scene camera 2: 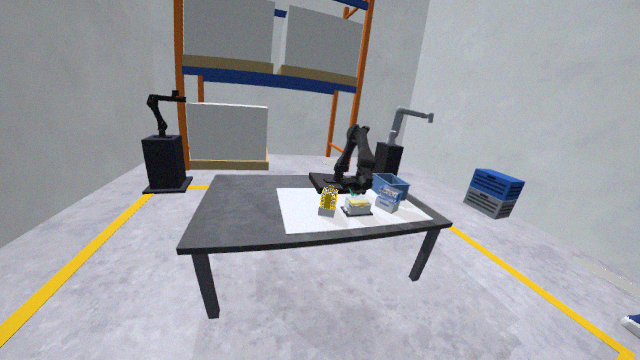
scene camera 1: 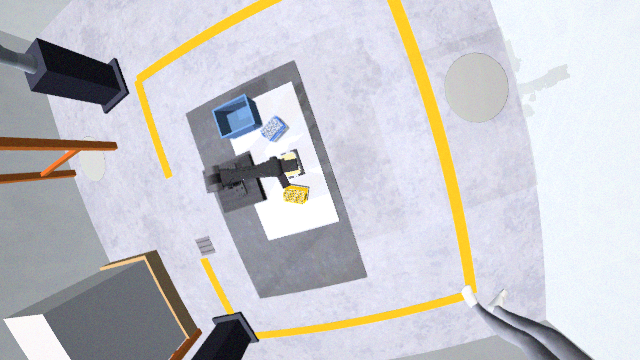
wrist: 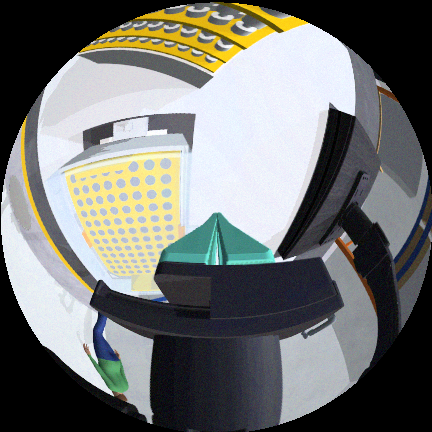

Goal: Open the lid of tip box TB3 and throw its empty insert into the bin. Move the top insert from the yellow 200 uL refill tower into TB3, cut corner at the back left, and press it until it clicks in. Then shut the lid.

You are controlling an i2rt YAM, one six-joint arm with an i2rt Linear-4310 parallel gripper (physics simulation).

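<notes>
Tip box TB3 (scene camera 1: 289, 155) (scene camera 2: 358, 207) (wrist: 122, 148) stands in a dark holder on the white mat. Its clear lid looks shut, and a pale yellow insert (wrist: 122, 215) shows through it. The yellow refill tower (scene camera 1: 296, 194) (scene camera 2: 328, 201) (wrist: 175, 42) stands beside the box, with a yellow insert full of tips on top. The blue bin (scene camera 1: 236, 118) (scene camera 2: 391, 185) stands on the box's other side, beyond a blue tower. My gripper (scene camera 2: 354, 192) (wrist: 216, 218) is shut and empty. Its teal tips are by the box's arm-side edge; contact cannot be told. In scene camera 1 the arm hides them.
A blue refill tower (scene camera 1: 274, 128) (scene camera 2: 388, 199) stands between TB3 and the bin. The dark arm base (scene camera 1: 237, 182) (wrist: 330, 185) is at the table's rear edge. The white mat (scene camera 1: 300, 220) (scene camera 2: 300, 220) lies on the dark table (scene camera 1: 320, 260) (scene camera 2: 225, 225).
</notes>
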